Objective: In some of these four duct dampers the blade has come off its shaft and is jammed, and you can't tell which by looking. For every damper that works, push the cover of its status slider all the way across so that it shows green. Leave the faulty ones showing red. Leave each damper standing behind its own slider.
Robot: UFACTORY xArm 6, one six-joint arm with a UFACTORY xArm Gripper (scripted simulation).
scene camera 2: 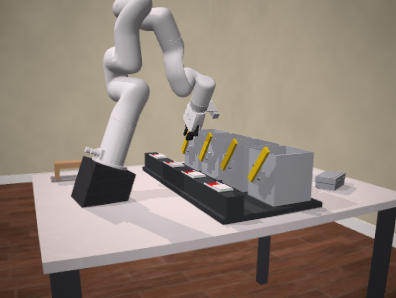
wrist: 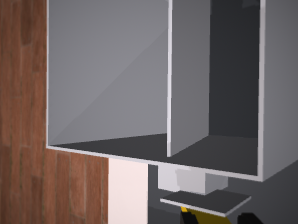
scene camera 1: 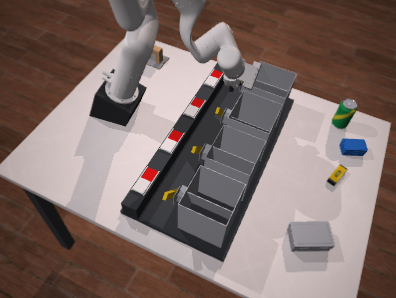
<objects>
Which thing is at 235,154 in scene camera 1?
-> A damper.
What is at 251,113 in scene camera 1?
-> A damper.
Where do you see a grey box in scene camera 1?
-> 316,236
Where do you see a damper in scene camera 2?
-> At 237,176
</objects>
